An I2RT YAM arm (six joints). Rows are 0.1 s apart.
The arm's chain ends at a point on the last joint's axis. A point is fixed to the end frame.
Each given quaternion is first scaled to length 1.
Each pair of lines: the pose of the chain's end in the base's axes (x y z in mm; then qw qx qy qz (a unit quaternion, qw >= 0)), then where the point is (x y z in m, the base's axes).
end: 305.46 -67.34 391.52 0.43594 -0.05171 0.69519 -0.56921
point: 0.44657 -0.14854 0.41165
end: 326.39 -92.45 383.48 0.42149 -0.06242 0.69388 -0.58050
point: 0.46715 -0.17470 0.40167
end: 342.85 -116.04 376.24 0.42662 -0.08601 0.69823 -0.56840
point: 0.48784 -0.19142 0.39059
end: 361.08 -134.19 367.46 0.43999 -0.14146 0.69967 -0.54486
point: 0.51416 -0.19266 0.37510
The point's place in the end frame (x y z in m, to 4 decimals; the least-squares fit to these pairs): -0.0516 0.0149 0.1550
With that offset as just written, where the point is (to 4 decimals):
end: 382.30 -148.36 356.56 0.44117 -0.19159 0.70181 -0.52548
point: 0.5401 -0.1931 0.3555
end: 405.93 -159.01 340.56 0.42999 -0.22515 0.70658 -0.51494
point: 0.5652 -0.1970 0.3307
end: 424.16 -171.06 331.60 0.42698 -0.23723 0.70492 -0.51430
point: 0.5838 -0.2068 0.3198
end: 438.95 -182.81 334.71 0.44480 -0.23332 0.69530 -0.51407
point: 0.5996 -0.2157 0.3288
